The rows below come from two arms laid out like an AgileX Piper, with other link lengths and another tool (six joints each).
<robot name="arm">
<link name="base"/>
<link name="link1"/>
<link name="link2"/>
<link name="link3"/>
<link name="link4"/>
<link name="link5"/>
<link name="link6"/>
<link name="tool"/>
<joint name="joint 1" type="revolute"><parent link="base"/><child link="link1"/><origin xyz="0.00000 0.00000 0.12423" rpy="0.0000 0.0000 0.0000"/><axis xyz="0 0 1"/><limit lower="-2.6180" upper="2.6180"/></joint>
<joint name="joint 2" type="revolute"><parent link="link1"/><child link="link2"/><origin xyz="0.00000 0.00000 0.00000" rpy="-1.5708 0.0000 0.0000"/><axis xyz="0 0 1"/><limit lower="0.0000" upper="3.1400"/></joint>
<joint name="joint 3" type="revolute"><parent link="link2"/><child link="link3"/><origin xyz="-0.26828 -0.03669 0.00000" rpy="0.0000 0.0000 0.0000"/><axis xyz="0 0 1"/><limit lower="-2.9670" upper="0.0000"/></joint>
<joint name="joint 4" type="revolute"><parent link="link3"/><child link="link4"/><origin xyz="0.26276 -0.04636 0.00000" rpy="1.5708 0.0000 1.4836"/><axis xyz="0 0 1"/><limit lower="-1.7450" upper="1.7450"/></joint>
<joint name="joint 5" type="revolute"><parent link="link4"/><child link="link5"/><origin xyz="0.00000 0.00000 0.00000" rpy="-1.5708 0.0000 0.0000"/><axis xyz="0 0 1"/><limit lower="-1.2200" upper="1.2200"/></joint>
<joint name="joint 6" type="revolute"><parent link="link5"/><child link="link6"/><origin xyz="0.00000 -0.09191 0.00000" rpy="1.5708 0.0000 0.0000"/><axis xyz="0 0 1"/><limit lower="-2.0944" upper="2.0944"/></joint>
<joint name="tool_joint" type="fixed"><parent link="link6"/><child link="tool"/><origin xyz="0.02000 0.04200 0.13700" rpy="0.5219 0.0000 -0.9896"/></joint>
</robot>
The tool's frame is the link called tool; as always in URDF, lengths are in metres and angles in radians.
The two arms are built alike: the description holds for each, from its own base.
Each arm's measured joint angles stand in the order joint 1, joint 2, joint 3, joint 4, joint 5, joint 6.
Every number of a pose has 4 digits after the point. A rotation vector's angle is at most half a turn.
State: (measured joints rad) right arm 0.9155 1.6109 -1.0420 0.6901 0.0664 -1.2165; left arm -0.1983 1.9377 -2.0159 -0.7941 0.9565 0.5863
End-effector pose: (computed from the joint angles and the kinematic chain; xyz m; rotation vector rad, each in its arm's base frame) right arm 0.2581 0.3947 0.1396 -1.5000 0.5588 -0.4506; left arm 0.5206 -0.2050 0.2917 -0.2966 1.8733 -1.8008
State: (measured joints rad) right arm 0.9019 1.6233 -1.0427 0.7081 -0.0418 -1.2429; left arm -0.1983 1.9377 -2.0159 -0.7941 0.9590 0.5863
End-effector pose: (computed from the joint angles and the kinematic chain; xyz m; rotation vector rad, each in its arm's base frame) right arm 0.2848 0.3920 0.1480 -1.4304 0.5586 -0.5488; left arm 0.5202 -0.2052 0.2914 -0.2964 1.8758 -1.8016
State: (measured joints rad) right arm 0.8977 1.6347 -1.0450 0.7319 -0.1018 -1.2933; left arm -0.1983 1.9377 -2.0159 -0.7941 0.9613 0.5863
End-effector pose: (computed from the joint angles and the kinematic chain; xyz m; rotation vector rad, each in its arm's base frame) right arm 0.2989 0.3897 0.1510 -1.4056 0.5358 -0.6094; left arm 0.5198 -0.2053 0.2911 -0.2962 1.8781 -1.8024
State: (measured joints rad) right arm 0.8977 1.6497 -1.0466 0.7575 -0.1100 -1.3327; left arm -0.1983 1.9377 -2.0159 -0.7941 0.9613 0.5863
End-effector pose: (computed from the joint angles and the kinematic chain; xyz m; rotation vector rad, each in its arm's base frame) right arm 0.3015 0.3892 0.1448 -1.4201 0.5272 -0.6204; left arm 0.5198 -0.2053 0.2911 -0.2962 1.8781 -1.8024
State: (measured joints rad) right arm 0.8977 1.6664 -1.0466 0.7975 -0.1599 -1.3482; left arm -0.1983 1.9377 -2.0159 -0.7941 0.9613 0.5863
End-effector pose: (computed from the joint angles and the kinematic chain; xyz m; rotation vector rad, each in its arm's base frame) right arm 0.3109 0.3880 0.1431 -1.3938 0.5567 -0.6559; left arm 0.5198 -0.2053 0.2911 -0.2962 1.8781 -1.8024
